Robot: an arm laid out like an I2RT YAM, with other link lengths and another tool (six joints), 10 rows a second.
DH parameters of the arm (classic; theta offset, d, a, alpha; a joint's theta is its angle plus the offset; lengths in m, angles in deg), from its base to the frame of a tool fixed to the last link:
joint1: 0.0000 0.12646 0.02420 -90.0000
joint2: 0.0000 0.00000 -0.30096 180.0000
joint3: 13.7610 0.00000 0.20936 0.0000
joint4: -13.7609 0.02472 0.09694 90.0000
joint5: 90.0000 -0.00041 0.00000 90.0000
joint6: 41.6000 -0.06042 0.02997 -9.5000
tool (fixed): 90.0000 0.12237 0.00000 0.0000
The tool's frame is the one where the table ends.
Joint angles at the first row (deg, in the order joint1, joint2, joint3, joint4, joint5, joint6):
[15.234, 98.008, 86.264, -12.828, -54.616, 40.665]
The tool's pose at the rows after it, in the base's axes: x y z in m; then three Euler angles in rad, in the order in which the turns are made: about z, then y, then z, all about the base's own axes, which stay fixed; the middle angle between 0 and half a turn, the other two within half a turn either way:
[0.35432 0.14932 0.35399 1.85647 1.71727 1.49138]
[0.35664 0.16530 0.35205 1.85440 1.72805 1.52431]
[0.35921 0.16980 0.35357 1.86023 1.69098 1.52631]
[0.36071 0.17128 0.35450 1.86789 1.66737 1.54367]
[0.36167 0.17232 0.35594 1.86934 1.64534 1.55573]
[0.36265 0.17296 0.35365 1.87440 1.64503 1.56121]
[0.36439 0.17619 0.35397 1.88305 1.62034 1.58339]
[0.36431 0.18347 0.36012 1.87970 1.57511 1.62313]
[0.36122 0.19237 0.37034 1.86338 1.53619 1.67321]
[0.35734 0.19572 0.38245 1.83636 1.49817 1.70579]
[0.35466 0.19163 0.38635 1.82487 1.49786 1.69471]
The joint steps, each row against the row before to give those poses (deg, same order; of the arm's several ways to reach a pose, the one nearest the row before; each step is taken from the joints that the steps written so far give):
[2.231, 2.153, 0.019, 6.278, -2.411, 5.187]
[2.192, 1.734, 2.229, -1.343, 0.488, -0.864]
[0.311, 0.313, -1.390, 5.339, -0.467, 3.744]
[-0.002, 0.411, -0.437, 2.664, -1.318, 2.027]
[-0.009, 0.211, -0.602, 2.827, -0.978, 1.911]
[0.027, 0.344, -0.124, 0.290, -0.287, 0.101]
[0.229, 0.684, -0.443, 3.308, -1.320, 2.489]
[0.800, 0.644, -0.477, 6.098, -1.850, 4.494]
[1.210, 0.370, 0.387, 5.021, -1.781, 3.887]
[0.552, -0.212, -0.173, 5.711, -1.201, 4.049]
[-0.382, -1.003, -0.353, -0.399, 0.289, -0.426]

